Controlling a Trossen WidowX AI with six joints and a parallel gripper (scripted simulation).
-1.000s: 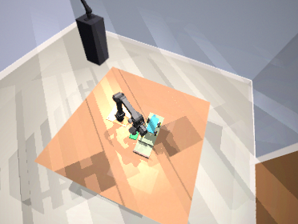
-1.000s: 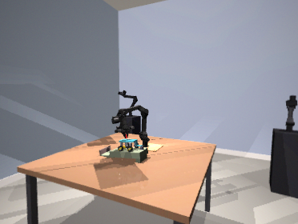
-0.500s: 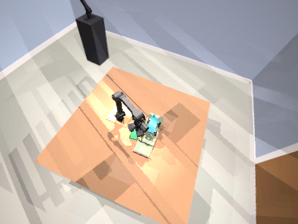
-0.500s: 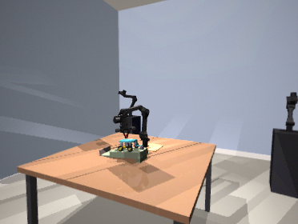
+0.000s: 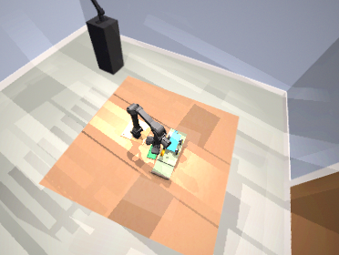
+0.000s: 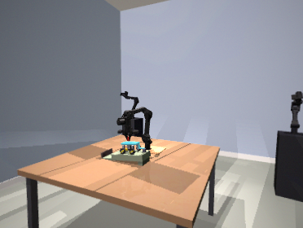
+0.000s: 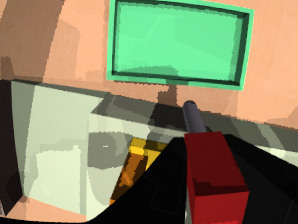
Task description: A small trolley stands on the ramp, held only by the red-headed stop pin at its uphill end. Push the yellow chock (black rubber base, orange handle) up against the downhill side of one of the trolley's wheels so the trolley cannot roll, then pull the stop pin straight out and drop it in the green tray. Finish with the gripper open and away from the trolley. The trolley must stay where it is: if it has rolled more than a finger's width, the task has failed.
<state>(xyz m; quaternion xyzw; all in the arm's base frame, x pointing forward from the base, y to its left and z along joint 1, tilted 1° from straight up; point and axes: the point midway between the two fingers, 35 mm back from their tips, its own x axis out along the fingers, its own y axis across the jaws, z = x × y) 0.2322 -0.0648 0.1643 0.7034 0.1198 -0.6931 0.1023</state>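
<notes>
The green tray lies 14 cm below my gripper tip and 3 cm behind it. From my gripper tip the other things lie so: red-headed stop pin (right at my gripper tip); then blue trolley (10 cm to the left, 10 cm ahead, 3 cm below); then yellow chock (5 cm below, 5 cm ahead).
</notes>
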